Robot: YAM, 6 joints.
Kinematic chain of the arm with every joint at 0, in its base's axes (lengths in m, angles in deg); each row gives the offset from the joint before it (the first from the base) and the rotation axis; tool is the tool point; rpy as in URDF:
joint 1: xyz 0 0 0.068 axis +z
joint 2: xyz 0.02 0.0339 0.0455 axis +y
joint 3: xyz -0.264 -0.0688 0 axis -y
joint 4: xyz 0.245 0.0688 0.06 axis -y
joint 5: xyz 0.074 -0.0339 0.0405 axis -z
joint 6: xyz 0.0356 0 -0.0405 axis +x
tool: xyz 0 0 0 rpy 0 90 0
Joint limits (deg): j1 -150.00..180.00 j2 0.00..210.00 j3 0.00..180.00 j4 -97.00..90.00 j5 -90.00..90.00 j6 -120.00..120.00
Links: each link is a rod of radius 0.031 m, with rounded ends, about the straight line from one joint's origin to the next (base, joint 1, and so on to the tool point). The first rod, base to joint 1, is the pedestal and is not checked.
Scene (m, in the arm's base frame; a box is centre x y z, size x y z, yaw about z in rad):
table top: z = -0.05
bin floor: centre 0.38 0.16 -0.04 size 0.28 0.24 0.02 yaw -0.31
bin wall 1: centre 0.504 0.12 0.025 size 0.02 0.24 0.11 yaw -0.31
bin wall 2: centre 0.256 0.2 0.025 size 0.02 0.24 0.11 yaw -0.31
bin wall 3: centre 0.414 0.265 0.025 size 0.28 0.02 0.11 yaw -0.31
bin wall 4: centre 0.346 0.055 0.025 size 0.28 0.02 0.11 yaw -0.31
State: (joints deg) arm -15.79 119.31 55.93 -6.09 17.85 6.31
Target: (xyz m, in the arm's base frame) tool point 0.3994 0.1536 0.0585
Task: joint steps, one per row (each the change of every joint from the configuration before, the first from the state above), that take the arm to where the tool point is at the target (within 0.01 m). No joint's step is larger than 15 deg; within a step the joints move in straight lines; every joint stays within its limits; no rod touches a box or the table.
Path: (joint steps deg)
1: 5.60 -4.26 10.42 9.48 -11.60 5.77
2: 5.60 -4.27 10.41 9.48 -11.61 5.77
3: 5.59 -4.26 10.42 9.48 -11.60 5.78
4: 5.60 -4.26 10.41 9.49 -11.60 5.77
5: 5.20 8.66 -8.68 -10.57 14.24 -7.70
6: 5.20 8.65 -8.69 -10.57 14.24 -7.69
7: 5.20 8.66 -8.69 -10.57 14.24 -7.70

